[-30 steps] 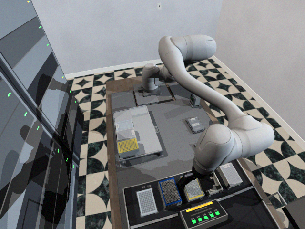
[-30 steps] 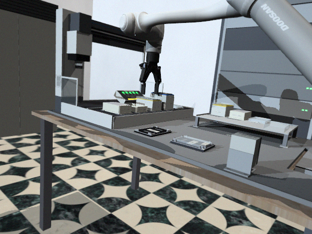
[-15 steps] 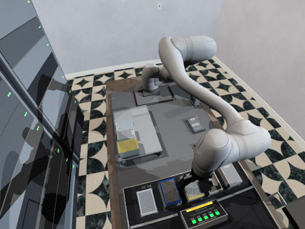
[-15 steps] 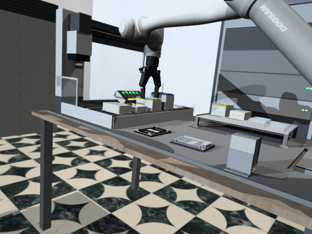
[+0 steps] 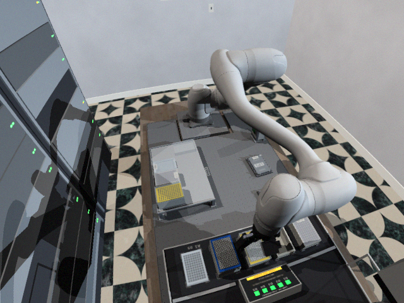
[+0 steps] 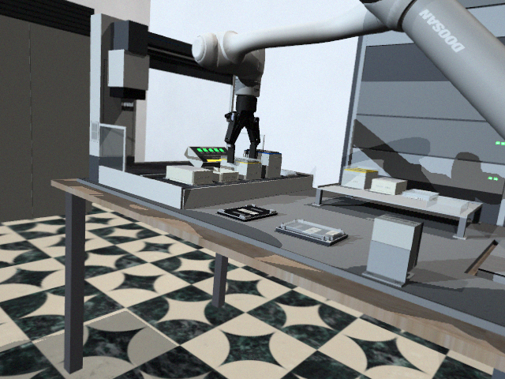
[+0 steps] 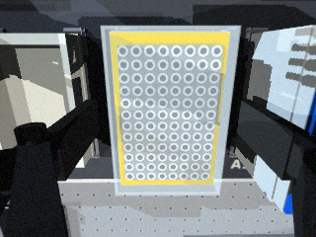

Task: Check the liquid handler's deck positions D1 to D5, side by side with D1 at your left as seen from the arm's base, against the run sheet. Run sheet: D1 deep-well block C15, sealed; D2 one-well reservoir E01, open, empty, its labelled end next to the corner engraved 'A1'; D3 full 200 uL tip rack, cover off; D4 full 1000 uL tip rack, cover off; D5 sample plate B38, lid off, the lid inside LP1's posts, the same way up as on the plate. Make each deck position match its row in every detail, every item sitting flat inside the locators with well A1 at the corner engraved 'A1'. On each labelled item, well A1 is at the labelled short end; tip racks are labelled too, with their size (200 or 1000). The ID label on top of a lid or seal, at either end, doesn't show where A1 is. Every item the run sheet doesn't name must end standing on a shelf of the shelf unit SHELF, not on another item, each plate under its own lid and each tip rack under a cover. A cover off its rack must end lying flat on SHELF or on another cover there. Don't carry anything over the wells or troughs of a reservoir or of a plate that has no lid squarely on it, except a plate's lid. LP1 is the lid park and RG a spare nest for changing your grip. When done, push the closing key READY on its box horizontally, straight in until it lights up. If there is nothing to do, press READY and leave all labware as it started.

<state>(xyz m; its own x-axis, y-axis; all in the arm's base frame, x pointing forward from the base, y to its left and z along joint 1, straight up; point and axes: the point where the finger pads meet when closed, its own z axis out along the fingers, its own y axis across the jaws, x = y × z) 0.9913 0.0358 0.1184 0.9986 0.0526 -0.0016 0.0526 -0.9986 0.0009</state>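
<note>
Right now my hand is 10 mm above the clear tip rack cover. Round my hand: sample plate: 250 mm to the right, 70 mm below, 10 mm ahead; then blue-rimmed tip rack: 130 mm to the right; then one-well reservoir: 120 mm to the left, 60 mm below, 10 mm behind.
</note>
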